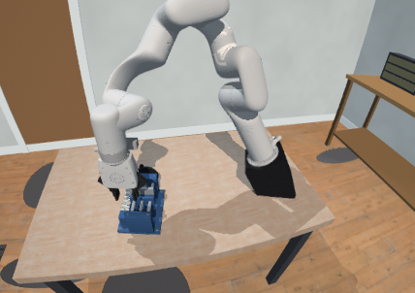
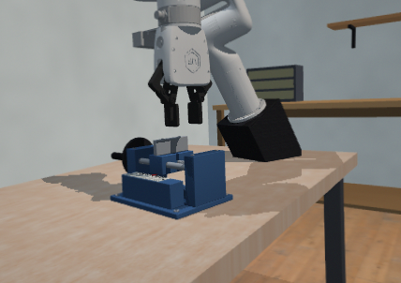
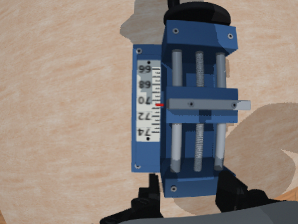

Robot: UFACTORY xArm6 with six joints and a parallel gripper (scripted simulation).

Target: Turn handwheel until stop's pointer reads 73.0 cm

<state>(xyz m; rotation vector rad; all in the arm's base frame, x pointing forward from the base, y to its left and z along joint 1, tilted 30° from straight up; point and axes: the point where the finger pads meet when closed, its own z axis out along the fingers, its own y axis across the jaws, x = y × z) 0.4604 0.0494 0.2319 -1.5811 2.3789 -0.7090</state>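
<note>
My gripper is now 170 mm to the left of the black handwheel, 90 mm past it and 90 mm above it. The rest, counted from my hand: grey stop block 80 mm below, 50 mm to the right, 50 mm behind.
</note>
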